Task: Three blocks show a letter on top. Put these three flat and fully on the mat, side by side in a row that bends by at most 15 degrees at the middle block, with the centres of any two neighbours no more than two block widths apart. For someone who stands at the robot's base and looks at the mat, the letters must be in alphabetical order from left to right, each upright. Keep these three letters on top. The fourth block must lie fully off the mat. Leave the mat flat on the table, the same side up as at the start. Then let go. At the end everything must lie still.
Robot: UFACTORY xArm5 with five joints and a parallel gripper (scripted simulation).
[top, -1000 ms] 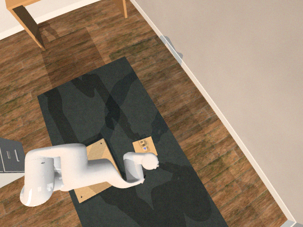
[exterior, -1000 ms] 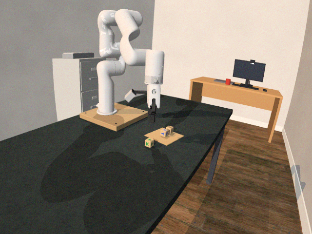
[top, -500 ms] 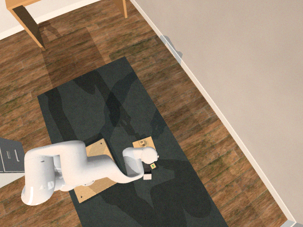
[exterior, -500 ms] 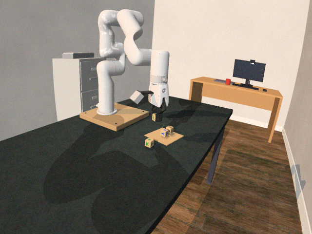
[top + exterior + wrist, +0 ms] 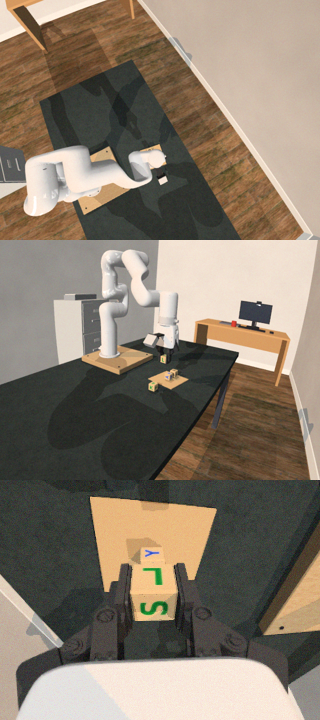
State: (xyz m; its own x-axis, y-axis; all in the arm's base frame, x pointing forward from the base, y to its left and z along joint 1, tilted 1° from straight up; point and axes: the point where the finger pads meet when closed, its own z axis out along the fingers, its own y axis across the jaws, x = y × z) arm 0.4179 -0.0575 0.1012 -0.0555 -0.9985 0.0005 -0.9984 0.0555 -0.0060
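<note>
My hand is 12 cm above the tan mat and 5 cm to the right of it. Round my hand: green-lettered block 1 cm below.
</note>
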